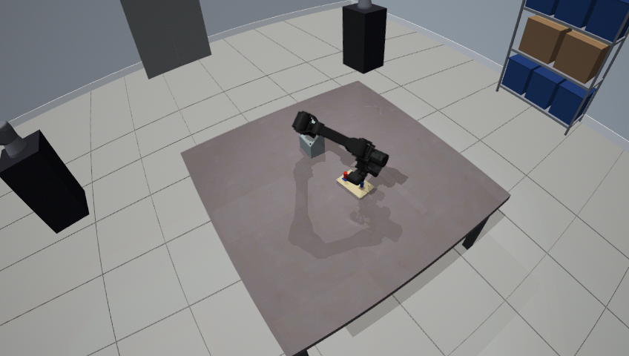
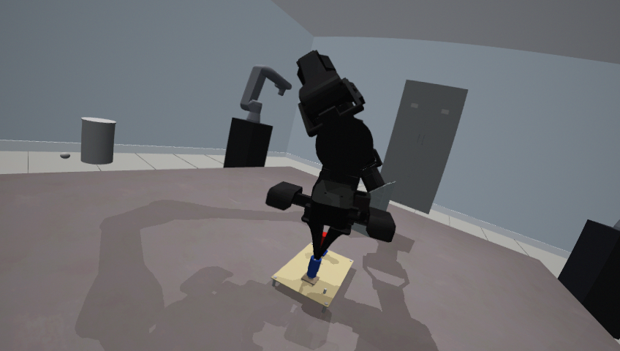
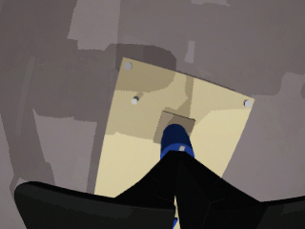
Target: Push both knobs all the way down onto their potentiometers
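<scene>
Now: gripper tip 10 mm above the blue knob. Round my gripper tip: red knob (90 mm behind, 20 mm to the right, 10 mm below).
</scene>
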